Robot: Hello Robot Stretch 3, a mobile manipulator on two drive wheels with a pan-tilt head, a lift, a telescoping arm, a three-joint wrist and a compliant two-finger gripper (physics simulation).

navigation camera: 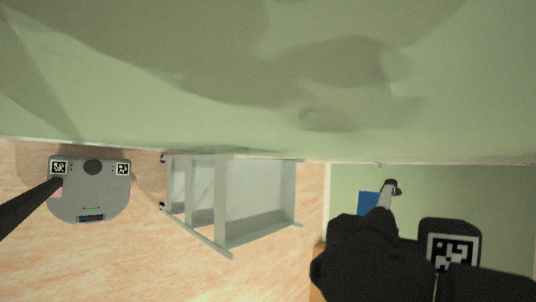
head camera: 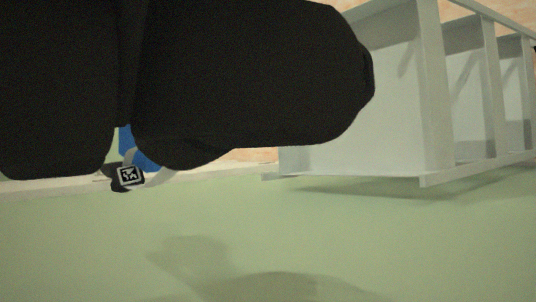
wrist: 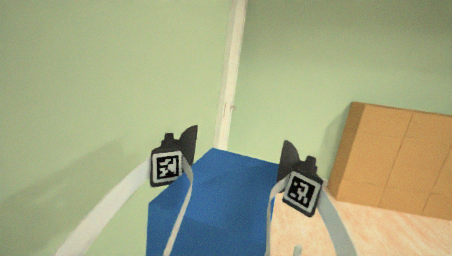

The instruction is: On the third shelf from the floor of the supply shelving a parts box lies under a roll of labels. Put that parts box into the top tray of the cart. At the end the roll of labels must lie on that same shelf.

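Places are measured from the robot's base along level axes (x back, y right, z up), in millimetres.
Pixels of known places: gripper, fingertip midpoint: (navigation camera: 390, 208); robot's base at its link origin: (navigation camera: 93, 166).
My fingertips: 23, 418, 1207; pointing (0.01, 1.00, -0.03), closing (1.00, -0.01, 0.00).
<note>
Ahead of a thing's pixels: the offset from my fingertips to its top centre, as dx, dy, dz. "spot": to the spot under its first point.
The blue parts box {-3, -45, -4} (head camera: 125, 142) (navigation camera: 367, 202) (wrist: 225, 195) is between the two fingers of my gripper (head camera: 122, 177) (navigation camera: 391, 187) (wrist: 238, 149). The gripper is shut on it and holds it up in the air; its lower part is cut off in the wrist view. The grey cart {spot: +35, -46, -493} (head camera: 434, 95) (navigation camera: 220, 200) stands by the green wall, apart from the gripper and box. Its top tray {spot: +62, +382, -512} (navigation camera: 289, 192) shows in the navigation camera view, on the cart side towards the gripper. The supply shelving and the roll of labels do not show in these views.
My grey base (navigation camera: 90, 187) stands on the floor at left in the navigation camera view. Stacked brown boxes (wrist: 400, 160) (navigation camera: 318, 257) stand by the wall beyond the gripper. My black wrist parts (head camera: 240, 75) cover much of the head camera view.
</note>
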